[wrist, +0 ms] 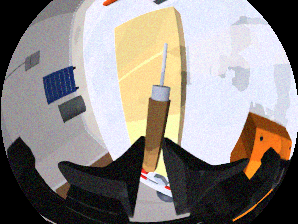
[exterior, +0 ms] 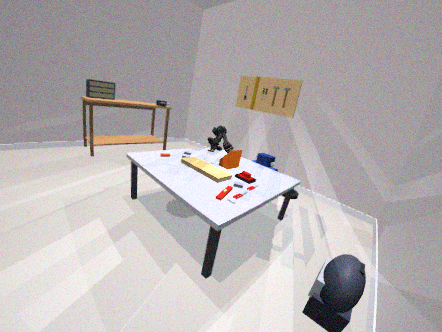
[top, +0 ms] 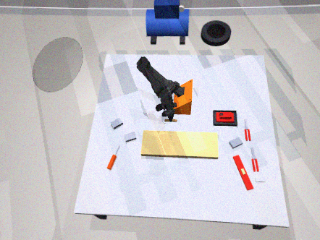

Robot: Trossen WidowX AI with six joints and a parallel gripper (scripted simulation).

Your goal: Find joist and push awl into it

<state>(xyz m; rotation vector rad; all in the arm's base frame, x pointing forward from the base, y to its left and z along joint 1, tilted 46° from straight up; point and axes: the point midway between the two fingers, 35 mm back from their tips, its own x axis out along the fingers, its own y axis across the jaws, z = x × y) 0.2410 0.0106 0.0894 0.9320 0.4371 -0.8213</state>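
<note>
My gripper tip is now 40 mm to the left of the awl. Also, from my gripper tip: red stud finder 130 mm behind, 360 mm to the left, 110 mm below; then red level 270 mm ahead, 480 mm to the left, 140 mm below; then black tray 130 mm behind, 370 mm to the left, 150 mm below.
</note>
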